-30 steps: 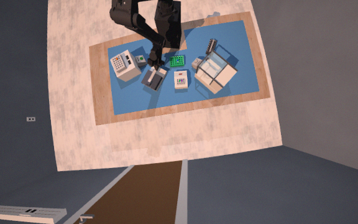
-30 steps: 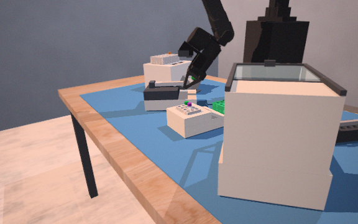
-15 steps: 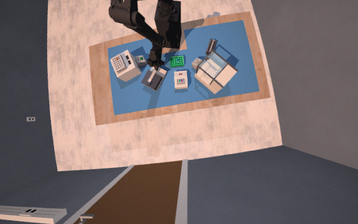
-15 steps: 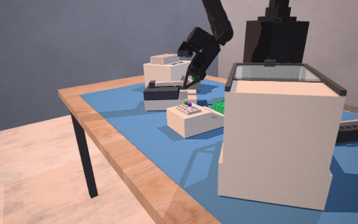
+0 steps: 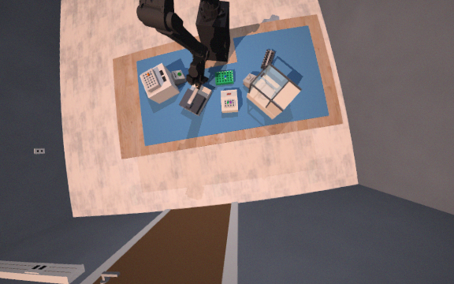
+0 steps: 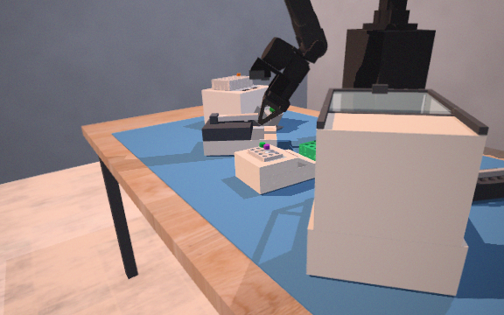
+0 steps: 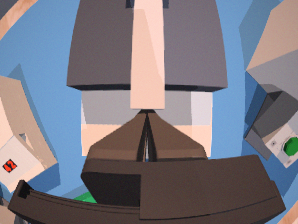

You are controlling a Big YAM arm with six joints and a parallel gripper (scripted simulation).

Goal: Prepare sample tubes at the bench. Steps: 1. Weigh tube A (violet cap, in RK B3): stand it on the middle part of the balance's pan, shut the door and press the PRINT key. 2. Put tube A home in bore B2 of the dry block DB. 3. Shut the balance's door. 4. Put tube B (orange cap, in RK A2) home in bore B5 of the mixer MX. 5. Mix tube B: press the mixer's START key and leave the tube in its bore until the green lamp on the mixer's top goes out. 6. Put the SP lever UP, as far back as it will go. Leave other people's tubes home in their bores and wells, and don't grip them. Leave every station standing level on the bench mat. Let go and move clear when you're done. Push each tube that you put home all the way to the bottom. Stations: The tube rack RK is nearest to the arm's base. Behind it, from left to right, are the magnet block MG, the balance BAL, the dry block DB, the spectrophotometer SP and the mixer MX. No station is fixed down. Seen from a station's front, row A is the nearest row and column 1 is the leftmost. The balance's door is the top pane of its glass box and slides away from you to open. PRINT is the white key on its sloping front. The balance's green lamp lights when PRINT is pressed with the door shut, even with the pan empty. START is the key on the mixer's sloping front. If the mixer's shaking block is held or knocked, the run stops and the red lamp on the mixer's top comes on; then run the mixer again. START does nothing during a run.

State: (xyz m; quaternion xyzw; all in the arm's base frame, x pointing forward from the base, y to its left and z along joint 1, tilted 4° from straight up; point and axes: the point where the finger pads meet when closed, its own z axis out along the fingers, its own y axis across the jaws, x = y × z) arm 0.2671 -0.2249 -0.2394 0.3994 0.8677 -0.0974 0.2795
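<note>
Now: the spectrophotometer lever 5 cm to the right of my hand, 4 cm ahead of it and 1 cm above it. From my hand the other things lie so: rack: 20 cm to the left, 6 cm below, 4 cm behind; then blue-capped tube: 20 cm to the left, 5 cm below, 3 cm behind; then mixer's start key: 16 cm behind, 9 cm to the right, 1 cm below.
</note>
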